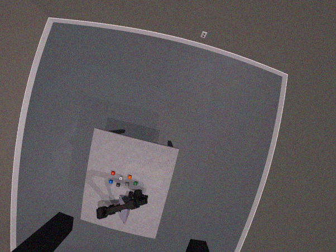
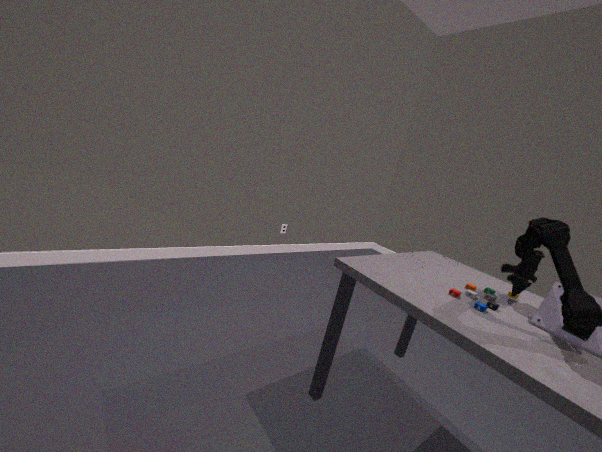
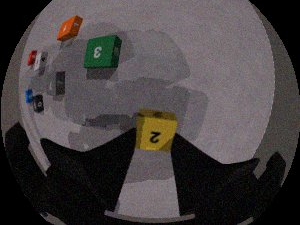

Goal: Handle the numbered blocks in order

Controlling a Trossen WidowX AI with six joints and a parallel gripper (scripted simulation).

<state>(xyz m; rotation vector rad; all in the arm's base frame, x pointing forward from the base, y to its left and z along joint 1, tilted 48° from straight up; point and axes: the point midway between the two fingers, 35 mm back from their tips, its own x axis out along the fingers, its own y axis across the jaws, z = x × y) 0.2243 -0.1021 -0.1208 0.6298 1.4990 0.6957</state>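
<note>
The green block is 70 mm ahead of my gripper tip, 60 mm to the left of it and 10 mm below it. From my gripper tip the other things lie so: yellow block: right at my gripper tip; dark block: 240 mm to the left, 10 mm below; orange block: 120 mm ahead, 140 mm to the left, 10 mm below.
</note>
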